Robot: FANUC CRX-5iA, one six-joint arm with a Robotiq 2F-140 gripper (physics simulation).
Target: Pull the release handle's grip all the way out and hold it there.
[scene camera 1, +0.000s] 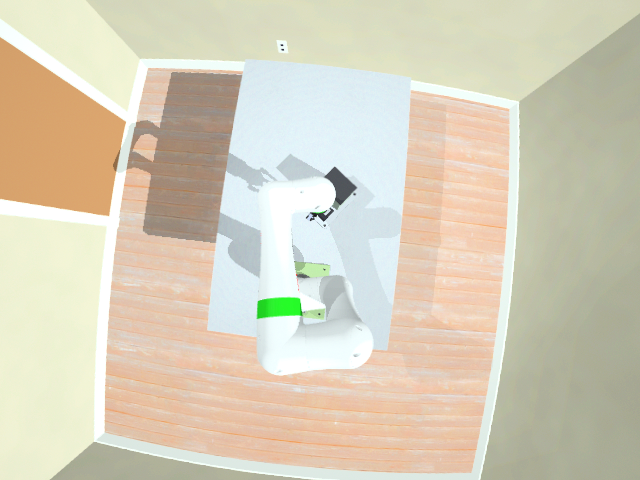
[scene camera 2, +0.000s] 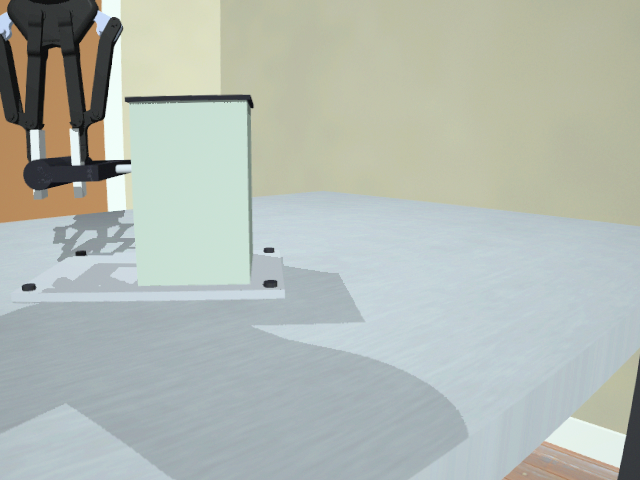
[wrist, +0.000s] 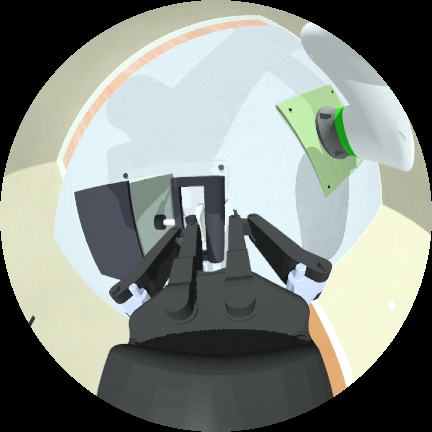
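The release handle's grip (scene camera 2: 38, 174) (wrist: 215, 220) is a dark round bar at the outer side of a dark rectangular frame. A short white rod (scene camera 2: 123, 168) (wrist: 169, 222) shows between the frame and the pale green housing (scene camera 2: 191, 191), close to the housing's face. The housing's black lid (scene camera 1: 342, 184) (wrist: 105, 230) is on top. My gripper (scene camera 2: 58, 175) (wrist: 214, 209) points down and is shut on the grip, with one pale finger through the frame's opening and the other on the grip's outer side. The arm hides much of the gripper in scene camera 1.
The housing stands on a pale base plate (scene camera 2: 149, 295) (wrist: 200, 166) with black bolts, on the light grey table (scene camera 1: 320, 113) (scene camera 2: 516, 268). The white arm (scene camera 1: 276, 248) (wrist: 382, 132) reaches over the table from its green mounting plate (scene camera 1: 316, 268) (wrist: 300, 106).
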